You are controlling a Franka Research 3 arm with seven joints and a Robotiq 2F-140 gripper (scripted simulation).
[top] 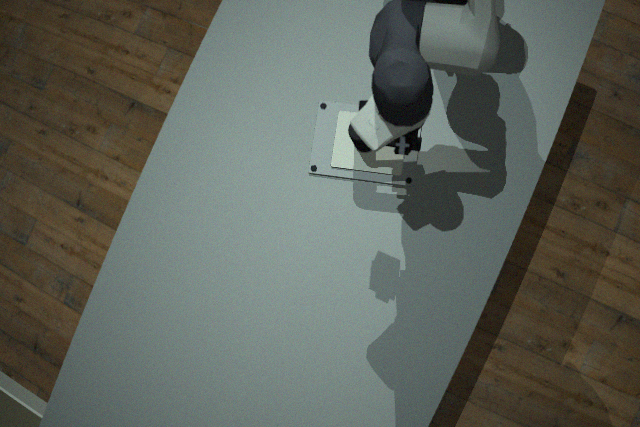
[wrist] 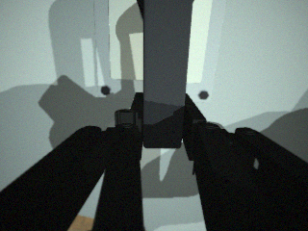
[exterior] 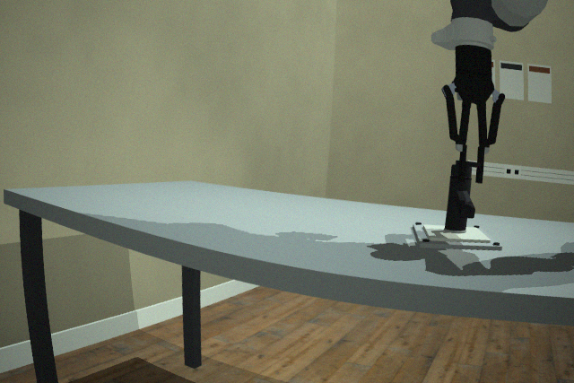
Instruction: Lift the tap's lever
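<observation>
Now: the lever 10 mm ahead of my hand and 30 mm to the right of it. The rest, counted from my hand: tap: 20 mm ahead, 60 mm to the right, 40 mm below.
</observation>
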